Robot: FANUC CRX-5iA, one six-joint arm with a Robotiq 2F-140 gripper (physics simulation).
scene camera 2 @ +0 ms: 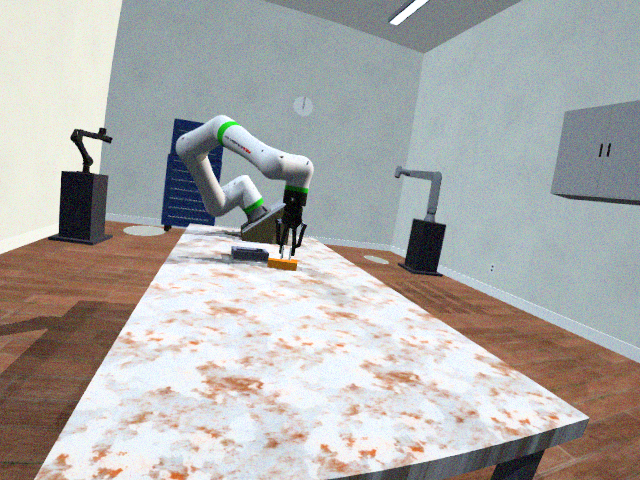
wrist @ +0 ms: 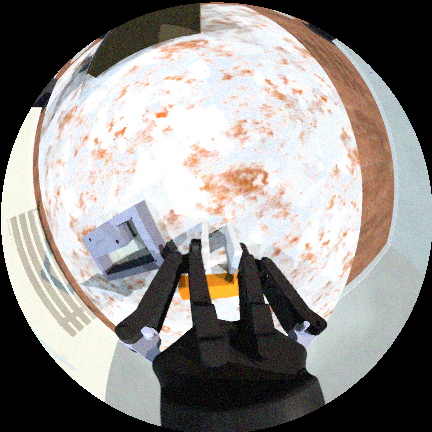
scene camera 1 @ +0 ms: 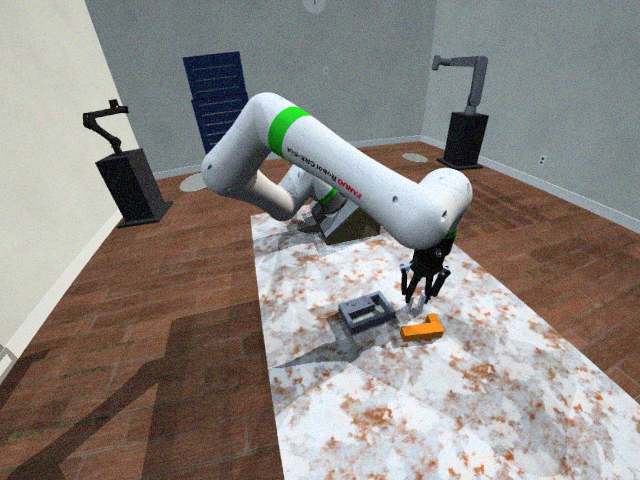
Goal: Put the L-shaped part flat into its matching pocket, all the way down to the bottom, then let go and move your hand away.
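Where they show: gripper, fingertip midpoint: [wrist: 215, 232] [scene camera 1: 413, 309]; arm's base, link origin: [scene camera 2: 260, 216] [scene camera 1: 336, 200].
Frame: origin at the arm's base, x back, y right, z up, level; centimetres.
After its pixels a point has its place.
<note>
The orange L-shaped part [scene camera 1: 422, 330] {x -63.9, y -8.9, z -9.0 cm} [scene camera 2: 282, 264] {x -64.9, y -9.2, z -10.2 cm} [wrist: 210, 287] {x -62.2, y -9.0, z -9.0 cm} lies flat on the table, its short arm at the right and pointing away from scene camera 1. My gripper [scene camera 1: 417, 307] {x -54.7, y -11.3, z -12.0 cm} [scene camera 2: 285, 256] {x -54.7, y -11.3, z -12.0 cm} [wrist: 215, 232] {x -54.7, y -11.3, z -12.0 cm} is almost shut, its pale fingertips close together with a narrow gap. The tips are low, behind the long arm and left of the short arm, and no orange shows between them. In the wrist view the right finger hides part of the short arm. The grey pocket block [scene camera 1: 363, 323] {x -58.3, y 5.9, z -8.5 cm} [scene camera 2: 249, 255] {x -58.0, y 3.4, z -9.8 cm} [wrist: 103, 242] {x -51.7, y 5.2, z -8.4 cm} sits to the left, its pocket open upward and holding no orange part.
The marbled table [scene camera 1: 372, 418] {x -80.5, y 10.4, z -12.0 cm} [scene camera 2: 248, 330] {x -119.1, y 2.1, z -12.0 cm} [wrist: 165, 145] {x -41.4, y -7.2, z -12.0 cm} carries everything. The arm's wedge-shaped base [scene camera 1: 351, 229] {x -15.0, y -2.7, z -6.4 cm} [scene camera 2: 255, 234] {x -15.4, y 1.5, z -8.0 cm} [wrist: 145, 42] {x -14.8, y -5.2, z -10.1 cm} stands at the far end. Black pedestals with other arms and a blue cabinet [scene camera 1: 219, 98] [scene camera 2: 188, 191] stand beyond the table.
</note>
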